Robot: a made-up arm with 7 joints.
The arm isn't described. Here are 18 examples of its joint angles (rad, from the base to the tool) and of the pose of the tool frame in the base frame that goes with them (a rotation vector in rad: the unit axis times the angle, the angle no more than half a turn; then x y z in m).
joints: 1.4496 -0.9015 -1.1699 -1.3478 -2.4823 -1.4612 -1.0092
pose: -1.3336 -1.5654 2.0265 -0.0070 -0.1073 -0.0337
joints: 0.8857 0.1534 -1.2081 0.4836 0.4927 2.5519 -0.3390
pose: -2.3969 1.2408 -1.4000 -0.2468 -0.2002 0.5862
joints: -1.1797 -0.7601 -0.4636 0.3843 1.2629 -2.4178 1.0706
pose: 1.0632 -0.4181 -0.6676 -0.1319 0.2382 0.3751
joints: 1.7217 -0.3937 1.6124 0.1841 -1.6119 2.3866 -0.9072
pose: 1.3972 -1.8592 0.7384 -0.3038 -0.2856 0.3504
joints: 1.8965 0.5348 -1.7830 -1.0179 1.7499 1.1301 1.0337
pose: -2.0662 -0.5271 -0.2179 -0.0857 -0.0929 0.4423
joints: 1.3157 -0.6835 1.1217 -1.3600 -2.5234 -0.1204 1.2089
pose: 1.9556 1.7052 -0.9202 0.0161 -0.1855 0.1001
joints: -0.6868 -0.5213 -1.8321 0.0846 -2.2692 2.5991 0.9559
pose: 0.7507 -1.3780 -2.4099 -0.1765 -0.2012 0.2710
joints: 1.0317 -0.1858 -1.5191 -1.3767 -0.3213 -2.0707 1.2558
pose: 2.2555 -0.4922 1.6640 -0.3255 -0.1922 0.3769
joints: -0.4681 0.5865 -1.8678 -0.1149 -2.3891 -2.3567 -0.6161
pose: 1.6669 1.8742 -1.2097 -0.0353 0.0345 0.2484
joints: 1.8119 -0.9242 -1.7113 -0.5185 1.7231 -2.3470 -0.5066
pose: 1.6118 -0.0158 -0.8735 0.2255 -0.1184 0.3000
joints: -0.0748 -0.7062 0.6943 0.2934 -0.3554 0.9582 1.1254
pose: -1.5820 -0.2126 0.9155 0.1207 -0.0545 0.1224
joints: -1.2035 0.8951 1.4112 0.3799 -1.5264 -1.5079 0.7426
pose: 1.7420 0.8620 0.1101 -0.0131 0.1558 0.4732
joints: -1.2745 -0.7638 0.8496 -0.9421 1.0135 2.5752 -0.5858
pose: -2.8685 -0.7411 0.4571 0.0957 0.1169 0.2547
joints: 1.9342 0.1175 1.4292 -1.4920 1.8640 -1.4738 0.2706
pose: -2.1723 0.5710 0.7906 -0.2793 -0.4989 0.0561
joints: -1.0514 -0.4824 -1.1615 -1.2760 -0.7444 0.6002 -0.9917
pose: 1.0217 -1.0388 1.6889 -0.3492 -0.0534 0.3589
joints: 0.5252 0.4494 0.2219 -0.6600 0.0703 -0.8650 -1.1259
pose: 1.4533 0.1984 0.6496 -0.0282 -0.1908 0.5996
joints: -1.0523 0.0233 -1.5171 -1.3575 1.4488 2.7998 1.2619
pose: 0.8676 2.1830 0.0275 -0.2457 -0.0436 0.5351
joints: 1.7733 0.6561 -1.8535 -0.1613 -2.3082 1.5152 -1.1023
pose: 0.0264 2.4074 0.4480 -0.3100 -0.0196 0.3372
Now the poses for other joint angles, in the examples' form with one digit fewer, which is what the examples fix.
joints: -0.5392 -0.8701 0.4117 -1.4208 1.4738 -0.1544 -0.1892
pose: -0.207 1.113 0.677 -0.082 0.217 0.172
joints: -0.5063 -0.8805 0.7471 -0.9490 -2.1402 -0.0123 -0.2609
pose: -0.010 -2.045 0.584 -0.116 0.133 0.192
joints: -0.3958 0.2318 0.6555 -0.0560 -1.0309 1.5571 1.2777
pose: -1.269 -1.499 0.721 0.093 0.016 0.327
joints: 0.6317 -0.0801 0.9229 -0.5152 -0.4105 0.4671 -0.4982
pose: -0.015 0.689 -1.001 0.099 -0.233 0.198
